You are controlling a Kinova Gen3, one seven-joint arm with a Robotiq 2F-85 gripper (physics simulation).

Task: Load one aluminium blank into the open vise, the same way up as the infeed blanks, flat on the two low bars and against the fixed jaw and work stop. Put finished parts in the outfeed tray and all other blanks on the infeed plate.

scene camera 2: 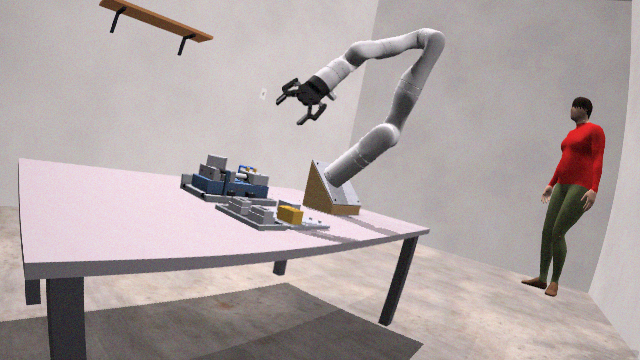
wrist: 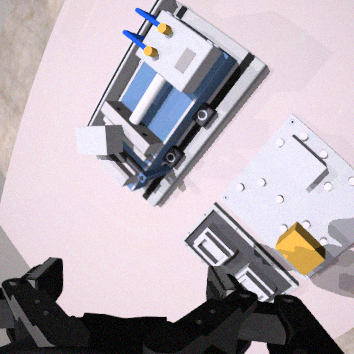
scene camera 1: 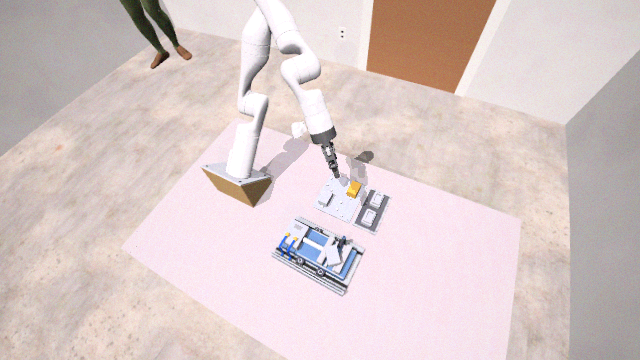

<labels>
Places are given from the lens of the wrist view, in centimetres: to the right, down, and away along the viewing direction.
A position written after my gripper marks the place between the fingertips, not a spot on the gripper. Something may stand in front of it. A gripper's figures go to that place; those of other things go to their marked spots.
my gripper (wrist: 134, 278): -2, 6, 16
brass blank (wrist: 296, 244): 17, 9, 36
dark outfeed tray (wrist: 245, 252): 12, 12, 44
The marked spots on the dark outfeed tray and the brass blank are 10 cm apart.
</labels>
